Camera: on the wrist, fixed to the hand. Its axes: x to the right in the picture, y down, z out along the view.
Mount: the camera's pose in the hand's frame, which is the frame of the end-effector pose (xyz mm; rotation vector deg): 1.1 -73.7 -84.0 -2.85 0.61 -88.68
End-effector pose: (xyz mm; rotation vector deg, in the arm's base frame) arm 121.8 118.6 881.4 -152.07 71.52 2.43
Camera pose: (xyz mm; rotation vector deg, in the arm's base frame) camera 173.7 146.7 976.3 -163.09 -56.49 -9.91
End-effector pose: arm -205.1 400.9 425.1 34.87 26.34 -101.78
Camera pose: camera -261.9 470.1 358.3 -6.59 -57.12 156.27
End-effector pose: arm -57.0 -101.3 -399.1 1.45 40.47 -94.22
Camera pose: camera -154.9 -62.0 -436.1 37.90 -42.96 163.98
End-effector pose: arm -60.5 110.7 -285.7 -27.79 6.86 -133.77
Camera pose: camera -141.0 158.8 -346.5 25.13 11.21 132.93
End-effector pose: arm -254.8 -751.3 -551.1 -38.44 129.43 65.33
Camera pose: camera -227.9 -859.8 -551.0 -107.75 58.24 19.29
